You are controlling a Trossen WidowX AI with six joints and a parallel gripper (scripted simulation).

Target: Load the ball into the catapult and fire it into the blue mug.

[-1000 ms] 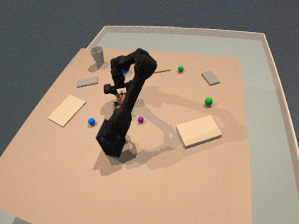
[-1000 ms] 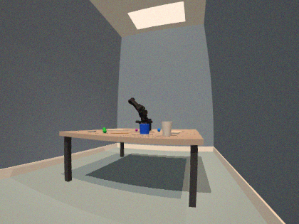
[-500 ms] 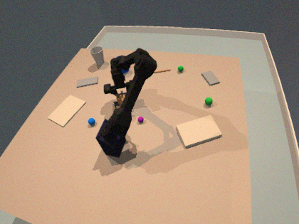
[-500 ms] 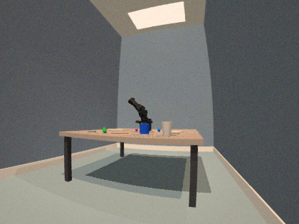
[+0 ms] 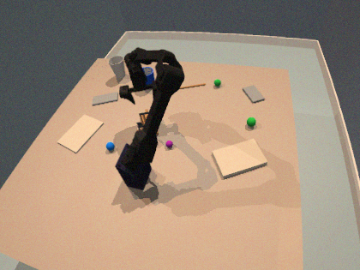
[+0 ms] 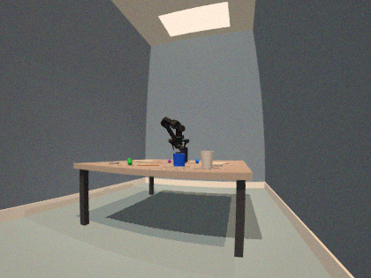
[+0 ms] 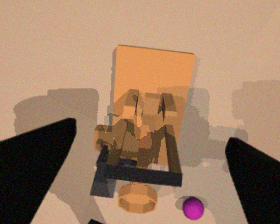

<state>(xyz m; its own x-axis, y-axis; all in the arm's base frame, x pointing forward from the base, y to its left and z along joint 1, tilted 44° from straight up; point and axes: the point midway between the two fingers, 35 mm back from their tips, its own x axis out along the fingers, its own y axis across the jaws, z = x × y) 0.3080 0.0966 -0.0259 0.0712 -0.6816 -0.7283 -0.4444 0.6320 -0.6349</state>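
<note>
The purple ball lies 16 cm to the right of my gripper tip, 12 cm behind it and 11 cm below it. Also, from my gripper tip: blue ball: 21 cm behind, 11 cm to the left, 11 cm below; orange catapult: 7 cm below, 7 cm behind, 2 cm to the right; blue mug: 26 cm ahead, 12 cm to the left, 10 cm below.
</note>
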